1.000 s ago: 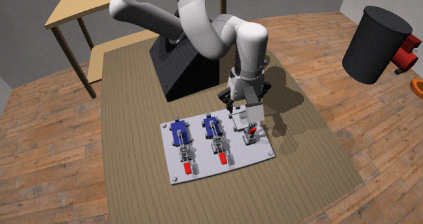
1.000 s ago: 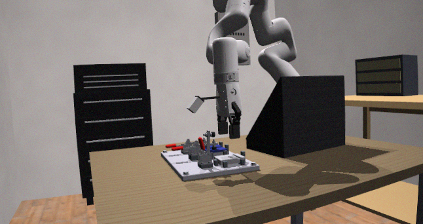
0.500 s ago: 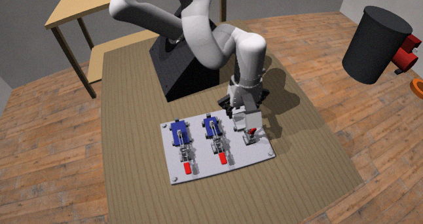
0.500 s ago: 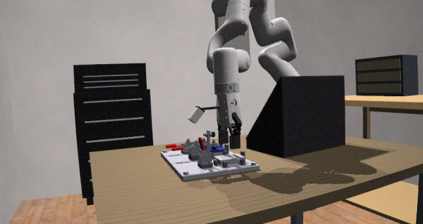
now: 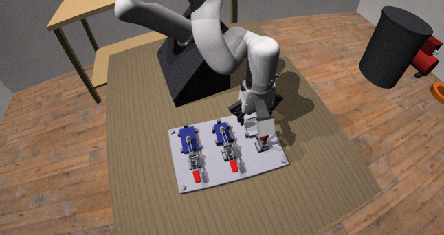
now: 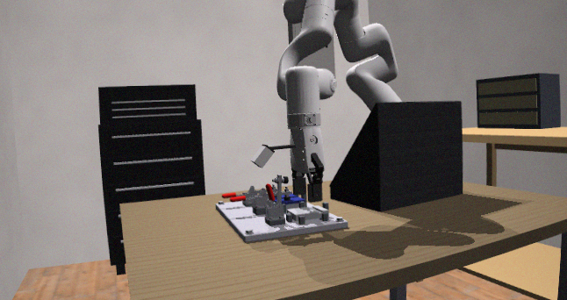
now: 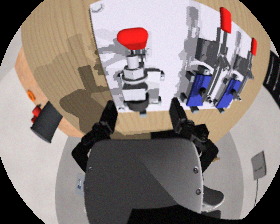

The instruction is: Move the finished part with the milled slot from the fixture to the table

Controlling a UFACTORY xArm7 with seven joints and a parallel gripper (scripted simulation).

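My gripper is now 4 cm above the grey finished part and 1 cm past it. Also, from my hand: grey fixture plate: 11 cm to the right, 7 cm below, 4 cm ahead.
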